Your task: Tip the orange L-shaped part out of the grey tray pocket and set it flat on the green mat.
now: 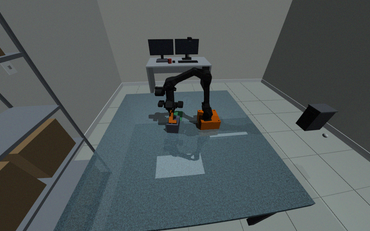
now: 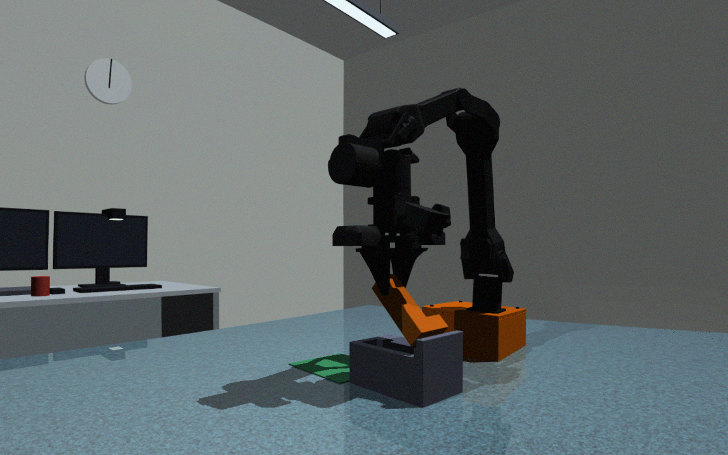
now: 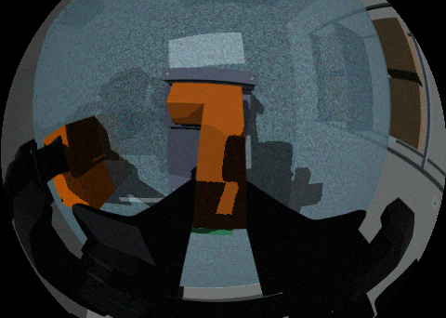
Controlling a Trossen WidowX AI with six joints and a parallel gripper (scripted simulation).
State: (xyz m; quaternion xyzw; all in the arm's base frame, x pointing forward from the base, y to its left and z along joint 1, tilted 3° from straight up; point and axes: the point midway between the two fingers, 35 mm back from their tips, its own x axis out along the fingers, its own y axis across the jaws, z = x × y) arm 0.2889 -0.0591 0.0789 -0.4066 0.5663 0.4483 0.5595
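Right now my gripper tip is 16 cm above the green mat, 14 cm to the left of it and 5 cm past it. Round my gripper tip: orange L-shaped part: 3 cm to the left, 3 cm below, 1 cm behind.
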